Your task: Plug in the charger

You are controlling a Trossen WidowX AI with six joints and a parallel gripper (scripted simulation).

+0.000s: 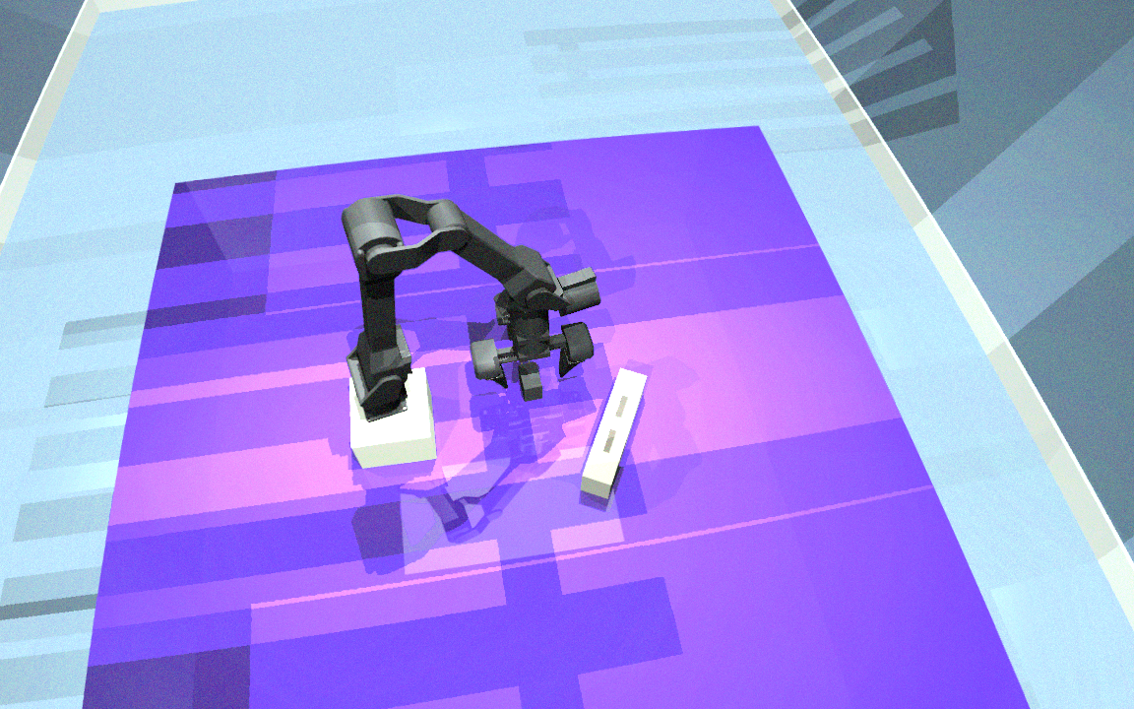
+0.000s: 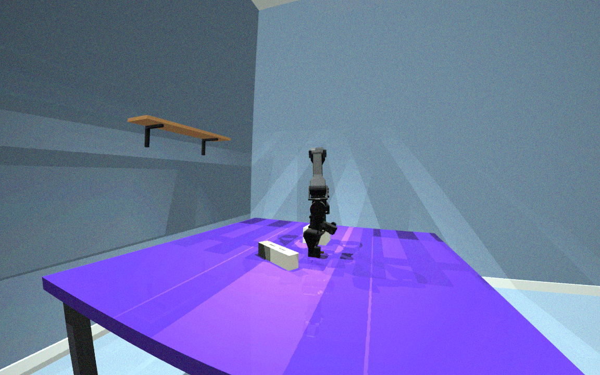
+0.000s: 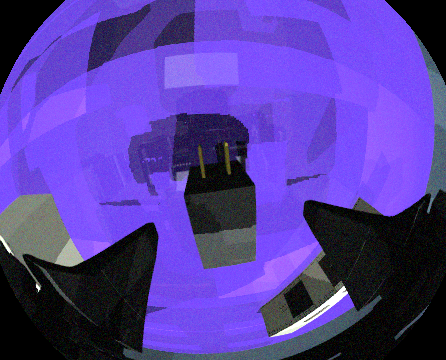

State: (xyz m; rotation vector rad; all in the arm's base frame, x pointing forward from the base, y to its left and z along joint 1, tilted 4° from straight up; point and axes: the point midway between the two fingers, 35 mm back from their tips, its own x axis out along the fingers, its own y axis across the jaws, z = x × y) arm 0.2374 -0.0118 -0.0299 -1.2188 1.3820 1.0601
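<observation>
Right now the dark charger is 2 cm to the left of my gripper tip and 1 cm below it.
</observation>
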